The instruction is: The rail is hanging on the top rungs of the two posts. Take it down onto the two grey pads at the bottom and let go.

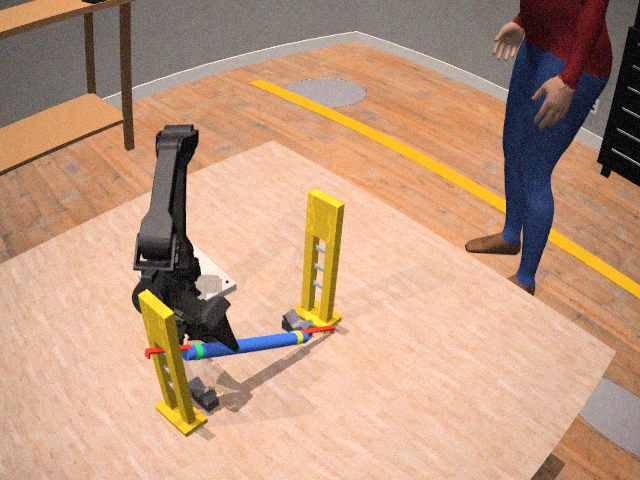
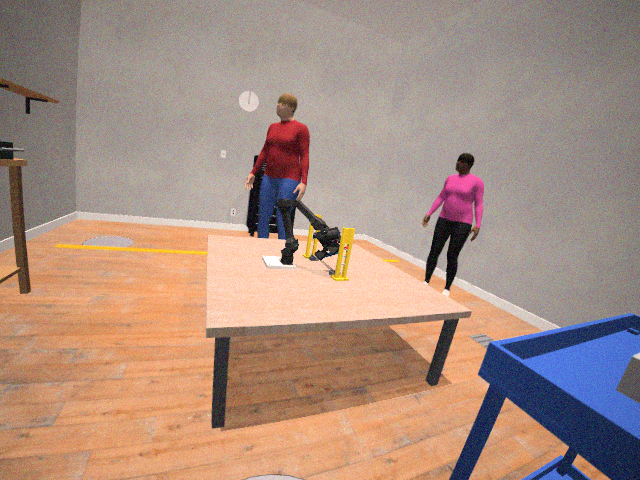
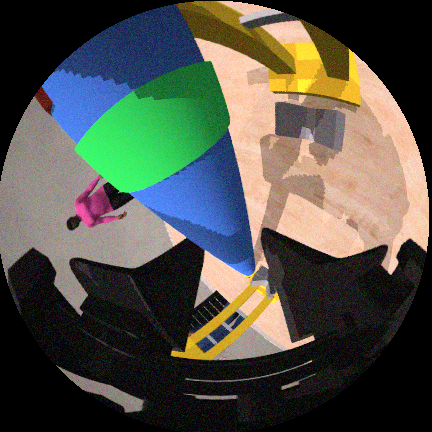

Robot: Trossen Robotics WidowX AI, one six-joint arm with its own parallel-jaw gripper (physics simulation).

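Pixels of known places: gripper, fingertip midpoint: (image 1: 233, 351) (image 3: 233, 234); arm's base, link origin: (image 2: 286, 263).
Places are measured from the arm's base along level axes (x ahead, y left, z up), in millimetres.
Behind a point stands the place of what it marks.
Note:
The blue rail (image 1: 258, 344) @[y -48, x 278, z 81 mm] (image 3: 205, 200), with a green band and a yellow band, is tilted. Its green-banded end is high at the near yellow post (image 1: 178, 361) @[y -235, x 274, z 178 mm] (image 2: 346, 258) @[y -242, x 255, z 110 mm], with its red hook (image 1: 168, 349) @[y -246, x 268, z 210 mm] at the top rung. Its yellow-banded end is low, and that red hook (image 1: 320, 329) @[y 116, x 298, z 13 mm] is near the table by the foot of the far yellow post (image 1: 323, 248) @[y 166, x 253, z 168 mm]. My black gripper (image 1: 233, 345) @[y -98, x 262, z 90 mm] (image 2: 324, 254) @[y -98, x 262, z 90 mm] (image 3: 233, 234) @[y -98, x 262, z 90 mm] is shut on the rail, inward of the green band. One grey pad (image 1: 204, 395) @[y -181, x 257, z 19 mm] (image 3: 310, 125) @[y -172, x 241, z 7 mm] is at the near post's foot, the other grey pad (image 1: 296, 320) @[y 107, x 243, z 9 mm] at the far one's.
The posts stand on the wooden table (image 1: 413, 361) @[y 189, x 488, z -17 mm] (image 2: 289, 304) @[y -474, x -179, z -18 mm]. The arm's white base plate (image 1: 219, 284) @[y 82, x 39, z 1 mm] (image 2: 273, 262) @[y 8, x -79, z 2 mm] is behind the rail. A person in red (image 1: 532, 144) (image 2: 286, 149) and a person in pink (image 2: 460, 198) (image 3: 94, 204) stand beyond the table. A blue cart (image 2: 568, 408) is at the right.

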